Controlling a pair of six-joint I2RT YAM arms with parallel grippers.
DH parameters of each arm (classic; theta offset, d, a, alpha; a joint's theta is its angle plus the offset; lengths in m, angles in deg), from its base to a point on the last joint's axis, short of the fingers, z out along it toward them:
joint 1: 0 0.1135 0.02 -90
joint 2: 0 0 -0.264 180
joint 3: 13.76 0 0.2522 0
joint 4: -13.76 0 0.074 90
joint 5: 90 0 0 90
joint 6: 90 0.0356 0 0
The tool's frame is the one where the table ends.
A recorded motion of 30 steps. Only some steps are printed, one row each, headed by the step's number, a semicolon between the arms.
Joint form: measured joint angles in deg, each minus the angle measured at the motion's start. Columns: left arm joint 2, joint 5, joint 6, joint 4, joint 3, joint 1; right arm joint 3, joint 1, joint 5, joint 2, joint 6, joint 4.
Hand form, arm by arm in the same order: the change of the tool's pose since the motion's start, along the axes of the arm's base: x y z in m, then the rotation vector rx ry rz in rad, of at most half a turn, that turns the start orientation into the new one. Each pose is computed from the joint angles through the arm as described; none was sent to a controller.
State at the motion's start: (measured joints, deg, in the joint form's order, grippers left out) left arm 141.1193 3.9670 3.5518 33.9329 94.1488 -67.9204; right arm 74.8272 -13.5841 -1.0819 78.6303 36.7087 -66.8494
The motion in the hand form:
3: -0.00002 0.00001 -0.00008 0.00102 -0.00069 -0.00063; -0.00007 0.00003 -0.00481 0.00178 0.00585 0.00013
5: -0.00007 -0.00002 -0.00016 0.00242 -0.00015 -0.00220; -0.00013 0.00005 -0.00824 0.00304 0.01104 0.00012
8: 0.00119 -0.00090 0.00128 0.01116 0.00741 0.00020; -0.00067 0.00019 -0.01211 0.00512 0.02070 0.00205
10: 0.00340 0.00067 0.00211 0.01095 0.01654 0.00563; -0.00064 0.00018 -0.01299 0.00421 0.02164 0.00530
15: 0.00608 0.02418 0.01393 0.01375 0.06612 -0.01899; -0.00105 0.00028 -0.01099 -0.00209 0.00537 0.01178
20: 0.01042 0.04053 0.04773 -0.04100 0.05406 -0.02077; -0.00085 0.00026 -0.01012 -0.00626 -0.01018 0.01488
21: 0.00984 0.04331 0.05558 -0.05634 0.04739 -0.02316; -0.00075 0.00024 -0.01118 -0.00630 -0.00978 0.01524
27: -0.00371 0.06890 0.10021 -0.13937 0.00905 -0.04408; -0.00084 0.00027 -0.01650 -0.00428 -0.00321 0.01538
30: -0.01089 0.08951 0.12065 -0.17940 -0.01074 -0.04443; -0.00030 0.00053 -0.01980 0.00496 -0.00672 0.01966
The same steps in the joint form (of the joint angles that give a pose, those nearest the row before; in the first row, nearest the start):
3: 0.00 0.02 0.07 -0.04 0.00 0.00; -1.09 0.00 -0.02 -0.04 0.00 0.70
5: 0.00 0.11 0.09 -0.15 0.02 0.00; -1.84 0.00 -0.02 -0.04 0.00 1.14
8: -0.02 0.11 -0.13 -1.44 0.68 0.09; -2.65 0.00 -0.04 -0.04 -0.11 1.38
10: -0.26 0.20 -0.61 -1.66 0.50 0.37; -2.84 0.00 -0.04 -0.04 -0.31 1.53
15: -5.70 3.63 -2.38 -1.40 -6.27 1.86; -2.86 0.00 -0.04 -0.48 -0.70 2.10
20: -11.69 5.05 -2.78 -0.70 -9.77 3.15; -3.04 0.00 -0.09 -0.79 -0.87 2.88
21: -12.96 5.25 -2.78 -0.37 -10.40 3.24; -3.28 0.00 -0.09 -0.79 -0.90 3.10
27: -22.40 6.19 -2.73 2.10 -17.05 3.15; -4.44 0.00 -0.11 -0.79 -0.90 3.87
30: -28.22 6.43 -2.73 3.65 -21.86 3.45; -5.20 0.00 -0.72 -0.79 -0.94 4.70

